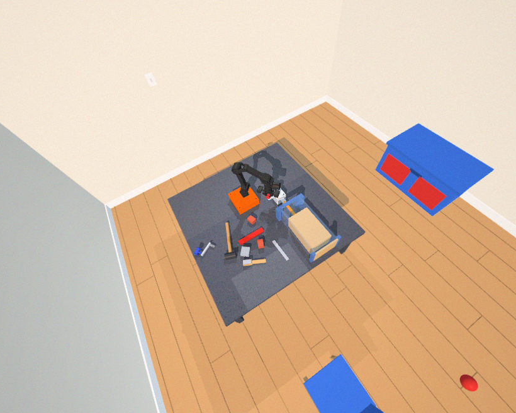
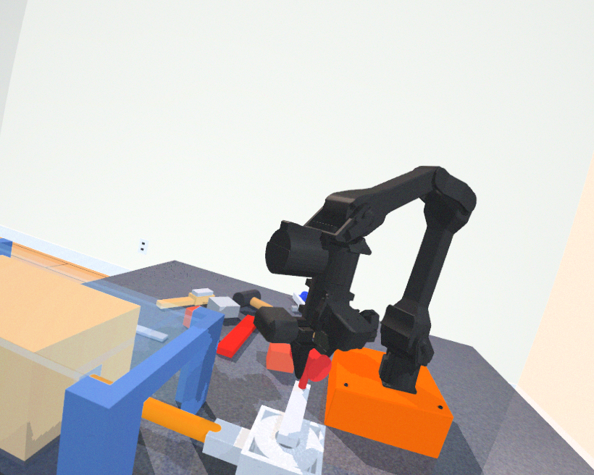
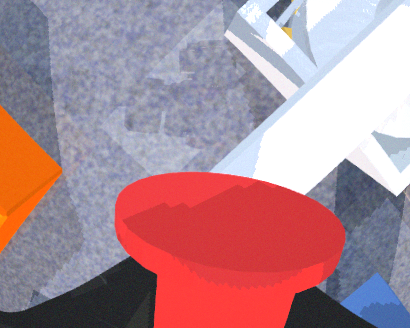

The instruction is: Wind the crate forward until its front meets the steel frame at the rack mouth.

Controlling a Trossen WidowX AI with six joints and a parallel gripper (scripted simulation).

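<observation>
Right now my gripper tip is 16 cm short of the blue frame, 10 cm to the right of it and 1 cm above it. The rest, counted from my gripper tip: white winch (1 cm behind, 9 cm to the left, 8 cm below); then winch handle (4 cm to the left, 1 cm below); then red knob (2 cm above).
</observation>
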